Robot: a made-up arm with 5 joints.
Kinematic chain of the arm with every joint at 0, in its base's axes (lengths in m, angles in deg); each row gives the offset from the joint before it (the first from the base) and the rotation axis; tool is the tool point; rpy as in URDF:
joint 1: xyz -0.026 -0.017 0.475 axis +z
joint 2: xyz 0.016 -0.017 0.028 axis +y
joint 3: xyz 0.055 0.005 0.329 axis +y
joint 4: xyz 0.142 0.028 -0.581 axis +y
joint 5: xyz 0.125 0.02 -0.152 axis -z
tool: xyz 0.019 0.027 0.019 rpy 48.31 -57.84 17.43
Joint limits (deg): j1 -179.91..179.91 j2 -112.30..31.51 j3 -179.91..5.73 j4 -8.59..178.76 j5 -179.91..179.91
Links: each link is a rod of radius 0.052 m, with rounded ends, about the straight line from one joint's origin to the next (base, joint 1, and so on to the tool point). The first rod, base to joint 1, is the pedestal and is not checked.
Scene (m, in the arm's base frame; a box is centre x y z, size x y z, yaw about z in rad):
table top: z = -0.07
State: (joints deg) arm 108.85 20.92 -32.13 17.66 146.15
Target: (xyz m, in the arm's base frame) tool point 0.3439 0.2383 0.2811
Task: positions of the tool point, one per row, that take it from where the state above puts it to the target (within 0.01 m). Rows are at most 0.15 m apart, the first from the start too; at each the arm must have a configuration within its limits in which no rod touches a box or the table.
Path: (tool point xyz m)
1: -0.0890 0.5165 0.1414
2: 0.0261 0.5053 0.1771
3: 0.1325 0.4671 0.2093
4: 0.2237 0.4060 0.2374
5: 0.2952 0.3277 0.2615
6: 0.3440 0.2383 0.2812

